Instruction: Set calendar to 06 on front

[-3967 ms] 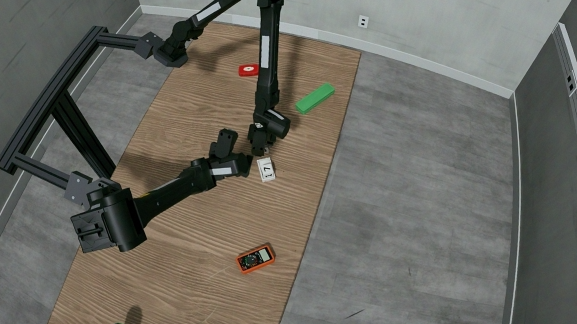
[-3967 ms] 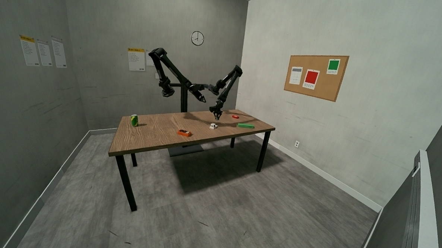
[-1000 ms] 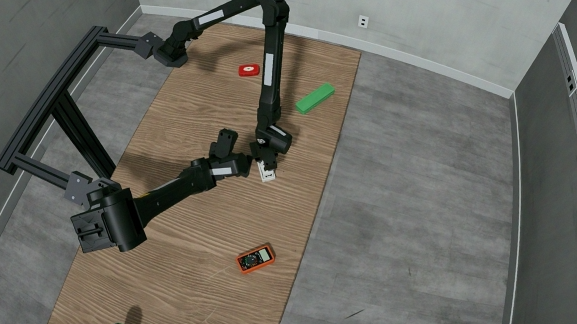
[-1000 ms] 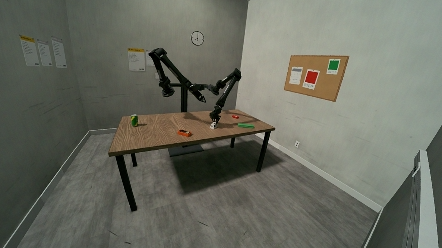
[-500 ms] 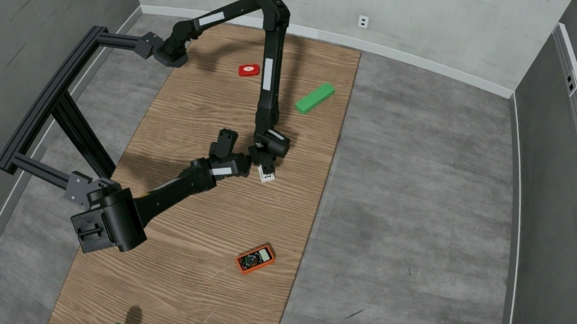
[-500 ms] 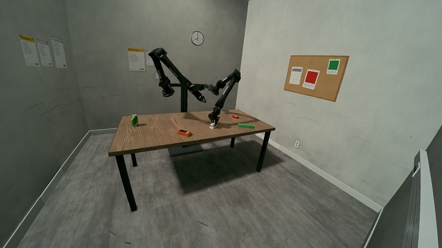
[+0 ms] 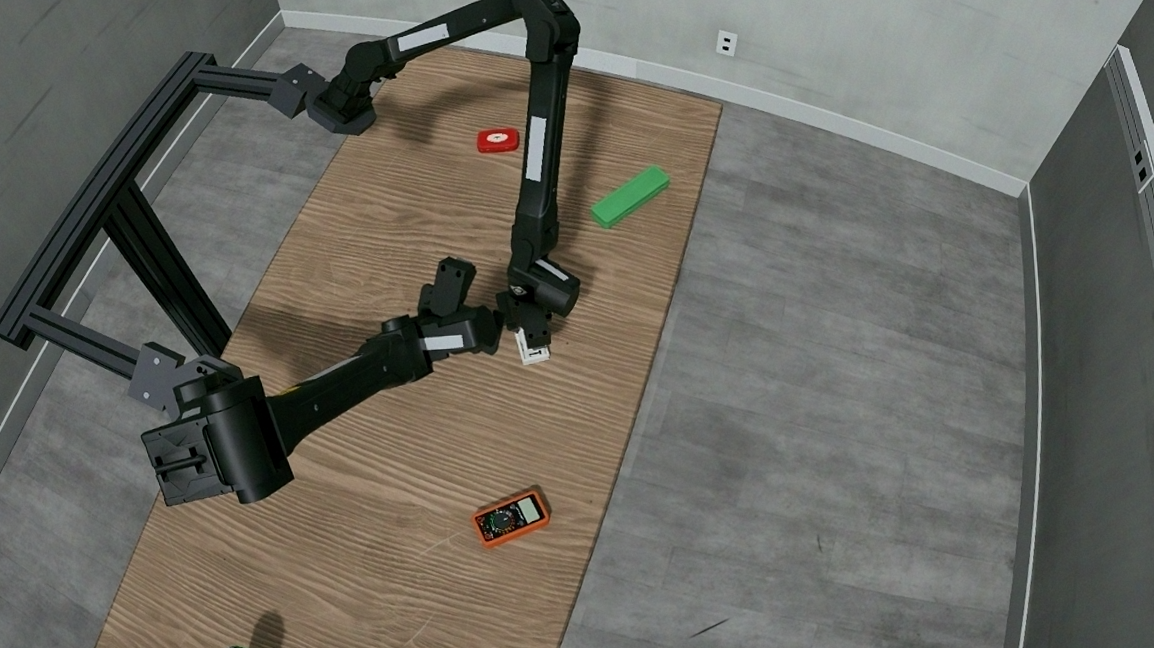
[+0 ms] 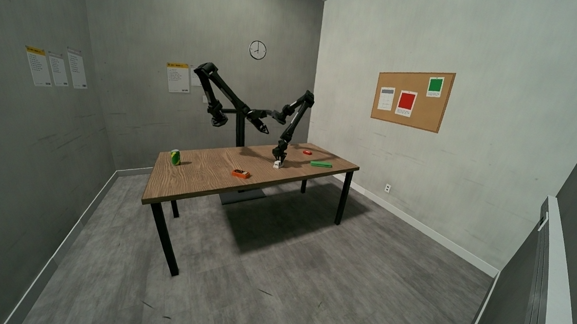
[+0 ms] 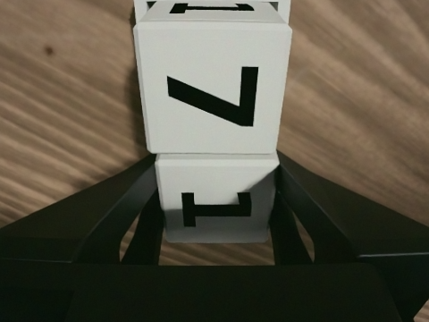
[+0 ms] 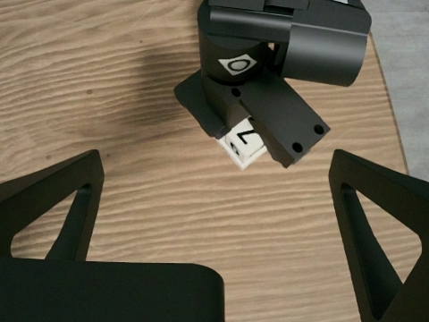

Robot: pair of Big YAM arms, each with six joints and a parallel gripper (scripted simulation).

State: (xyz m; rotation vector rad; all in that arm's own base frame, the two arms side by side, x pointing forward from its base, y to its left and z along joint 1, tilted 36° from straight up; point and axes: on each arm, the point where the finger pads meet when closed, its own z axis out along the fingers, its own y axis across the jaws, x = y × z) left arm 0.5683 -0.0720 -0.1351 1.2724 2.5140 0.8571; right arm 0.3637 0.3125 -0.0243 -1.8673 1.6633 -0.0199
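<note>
The white tray is 3 cm below my left hand, 1 cm to the right of it and 1 cm ahead of it. The rest, counted from my left hand: orange multimeter: 38 cm to the right, 5 cm ahead, 2 cm below; red case: 48 cm to the left, 18 cm behind, 2 cm below.
</note>
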